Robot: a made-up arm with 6 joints.
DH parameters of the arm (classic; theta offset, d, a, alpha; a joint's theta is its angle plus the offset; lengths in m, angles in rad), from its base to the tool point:
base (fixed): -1.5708 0.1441 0 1.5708
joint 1: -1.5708 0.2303 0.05 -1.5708
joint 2: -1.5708 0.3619 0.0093 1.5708
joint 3: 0 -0.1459 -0.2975 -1.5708
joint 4: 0 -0.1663 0.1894 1.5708
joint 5: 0 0.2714 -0.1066 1.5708
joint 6: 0 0.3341 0.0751 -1.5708
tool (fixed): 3.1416 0.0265 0 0
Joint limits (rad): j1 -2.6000..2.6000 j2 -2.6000..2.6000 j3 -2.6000..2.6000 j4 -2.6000..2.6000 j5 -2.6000..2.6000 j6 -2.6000..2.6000
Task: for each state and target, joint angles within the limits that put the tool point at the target. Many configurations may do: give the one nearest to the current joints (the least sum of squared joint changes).
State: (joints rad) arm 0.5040 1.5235 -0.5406 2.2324 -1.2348 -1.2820
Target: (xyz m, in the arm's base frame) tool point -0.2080 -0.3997 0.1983
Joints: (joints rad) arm 0.0512 1.6697 -0.8152 1.6320 -1.7376 -1.4822
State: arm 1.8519 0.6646 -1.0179 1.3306 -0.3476 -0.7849
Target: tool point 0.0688 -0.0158 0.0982
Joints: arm 1.8417 0.7089 -0.5009 1.2516 -0.1918 -0.7025
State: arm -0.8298 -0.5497 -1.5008 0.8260 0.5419 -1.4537
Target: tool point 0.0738 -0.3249 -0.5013
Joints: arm -0.4476 -0.4910 -1.9899 0.9090 0.3300 -1.5380
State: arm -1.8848 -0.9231 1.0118 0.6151 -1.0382 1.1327
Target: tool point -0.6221 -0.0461 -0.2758
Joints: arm -1.9804 -0.5358 1.5642 1.0449 -0.2956 1.0060
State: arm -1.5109 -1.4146 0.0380 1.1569 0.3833 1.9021
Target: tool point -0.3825 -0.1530 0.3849
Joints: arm -0.9914 -1.8193 0.3117 1.1801 0.5268 1.9252
